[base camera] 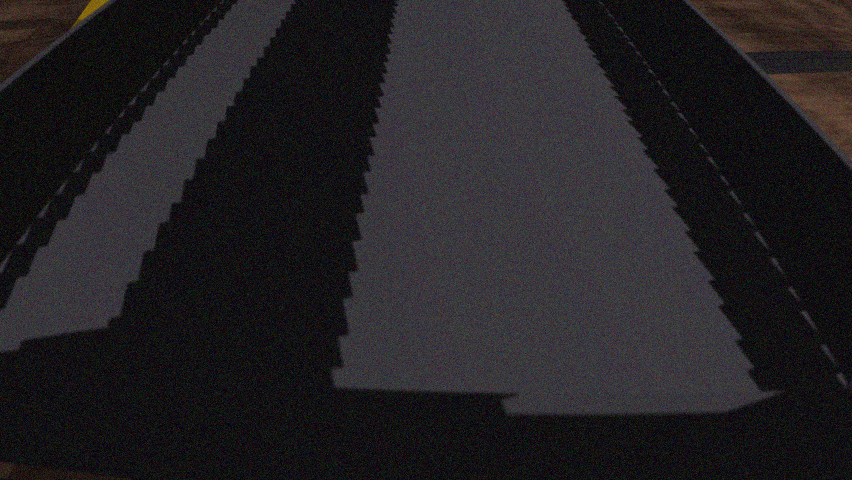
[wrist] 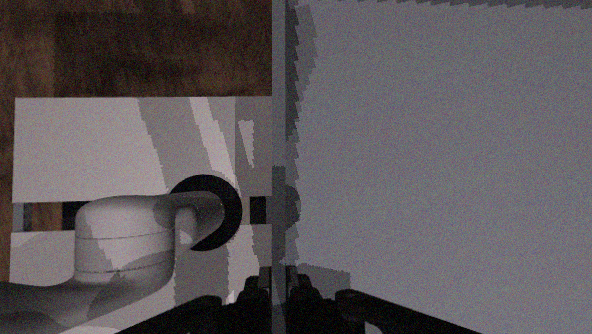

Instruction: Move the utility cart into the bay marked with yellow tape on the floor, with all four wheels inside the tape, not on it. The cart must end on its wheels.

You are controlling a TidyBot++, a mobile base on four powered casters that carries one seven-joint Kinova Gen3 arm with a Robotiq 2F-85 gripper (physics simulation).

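Where they show: gripper, fingertip midpoint: [wrist: 277, 283]; arm's base, origin of the base link: [wrist: 202, 212].
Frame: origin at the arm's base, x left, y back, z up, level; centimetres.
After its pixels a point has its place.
Observation:
The utility cart [base camera: 506, 208] {x -6.5, y -30.2, z -23.8 cm} [wrist: 440, 150] {x 7.8, y -28.2, z 40.8 cm} shows as a grey tray surface with raised side walls, striped by dark shadows in the base camera view. My gripper [wrist: 277, 283] {x 0.0, y -16.4, z 43.9 cm} is shut on the cart's near rim [wrist: 278, 125] {x 8.4, y -16.7, z 48.0 cm}, a thin upright wall that runs between its fingers at the bottom middle of the wrist view. A small piece of yellow tape [base camera: 92, 10] shows on the floor at the top left of the base camera view, beyond the cart's left wall. The cart's wheels are hidden, and the rest of the taped bay does not show.
My pale base top [wrist: 75, 150] and part of my arm [wrist: 125, 240] {x 0.7, y -1.9, z 32.7 cm} lie left of the rim in the wrist view, close to the cart. A dark strip [base camera: 798, 61] {x -73.0, y -88.3, z -38.6 cm} crosses the brown floor [base camera: 781, 26] {x -82.1, y -108.3, z -39.7 cm} right of the cart.

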